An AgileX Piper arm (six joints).
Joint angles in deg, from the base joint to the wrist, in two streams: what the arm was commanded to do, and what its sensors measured. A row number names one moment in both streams.
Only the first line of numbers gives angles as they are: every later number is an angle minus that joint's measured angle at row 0.
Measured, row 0: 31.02, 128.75, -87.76, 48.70, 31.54, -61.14
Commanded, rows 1 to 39: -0.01, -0.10, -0.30, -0.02, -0.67, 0.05; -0.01, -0.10, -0.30, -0.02, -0.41, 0.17; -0.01, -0.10, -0.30, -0.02, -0.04, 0.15; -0.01, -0.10, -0.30, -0.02, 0.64, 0.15; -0.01, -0.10, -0.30, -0.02, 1.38, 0.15; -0.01, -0.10, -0.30, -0.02, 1.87, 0.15; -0.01, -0.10, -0.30, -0.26, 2.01, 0.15; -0.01, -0.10, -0.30, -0.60, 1.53, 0.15; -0.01, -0.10, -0.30, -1.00, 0.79, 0.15; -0.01, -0.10, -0.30, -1.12, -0.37, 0.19; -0.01, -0.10, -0.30, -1.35, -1.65, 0.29; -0.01, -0.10, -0.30, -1.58, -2.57, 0.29; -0.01, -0.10, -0.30, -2.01, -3.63, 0.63; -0.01, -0.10, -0.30, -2.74, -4.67, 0.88; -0.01, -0.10, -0.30, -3.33, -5.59, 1.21; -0.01, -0.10, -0.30, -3.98, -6.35, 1.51; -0.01, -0.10, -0.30, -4.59, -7.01, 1.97; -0.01, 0.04, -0.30, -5.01, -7.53, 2.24; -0.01, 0.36, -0.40, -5.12, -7.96, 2.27; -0.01, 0.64, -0.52, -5.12, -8.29, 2.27; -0.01, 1.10, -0.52, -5.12, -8.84, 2.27; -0.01, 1.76, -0.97, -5.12, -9.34, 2.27; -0.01, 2.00, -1.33, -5.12, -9.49, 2.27; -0.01, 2.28, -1.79, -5.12, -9.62, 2.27; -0.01, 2.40, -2.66, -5.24, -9.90, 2.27; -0.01, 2.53, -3.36, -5.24, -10.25, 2.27; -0.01, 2.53, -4.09, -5.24, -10.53, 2.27; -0.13, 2.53, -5.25, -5.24, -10.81, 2.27; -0.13, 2.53, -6.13, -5.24, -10.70, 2.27; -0.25, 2.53, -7.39, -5.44, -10.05, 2.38; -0.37, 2.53, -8.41, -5.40, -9.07, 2.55; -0.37, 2.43, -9.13, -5.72, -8.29, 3.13; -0.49, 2.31, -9.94, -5.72, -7.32, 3.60; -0.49, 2.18, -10.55, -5.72, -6.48, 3.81; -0.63, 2.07, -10.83, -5.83, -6.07, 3.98; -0.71, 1.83, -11.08, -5.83, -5.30, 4.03; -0.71, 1.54, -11.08, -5.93, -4.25, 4.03; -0.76, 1.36, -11.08, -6.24, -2.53, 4.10; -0.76, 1.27, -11.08, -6.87, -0.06, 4.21
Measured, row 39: -0.19, 2.68, -10.58, -5.24, -6.25, 3.59
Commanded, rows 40 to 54: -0.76, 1.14, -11.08, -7.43, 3.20, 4.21; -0.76, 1.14, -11.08, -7.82, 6.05, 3.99; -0.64, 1.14, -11.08, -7.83, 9.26, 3.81; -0.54, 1.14, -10.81, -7.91, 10.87, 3.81; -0.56, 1.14, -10.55, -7.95, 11.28, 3.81; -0.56, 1.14, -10.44, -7.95, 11.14, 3.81; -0.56, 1.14, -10.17, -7.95, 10.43, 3.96; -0.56, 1.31, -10.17, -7.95, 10.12, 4.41; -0.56, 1.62, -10.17, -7.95, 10.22, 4.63; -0.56, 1.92, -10.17, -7.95, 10.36, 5.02; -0.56, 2.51, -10.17, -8.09, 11.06, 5.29; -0.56, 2.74, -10.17, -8.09, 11.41, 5.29; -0.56, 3.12, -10.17, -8.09, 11.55, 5.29; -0.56, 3.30, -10.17, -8.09, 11.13, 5.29; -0.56, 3.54, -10.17, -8.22, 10.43, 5.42
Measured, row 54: -0.32, 2.69, -10.33, -7.89, 10.87, 4.88
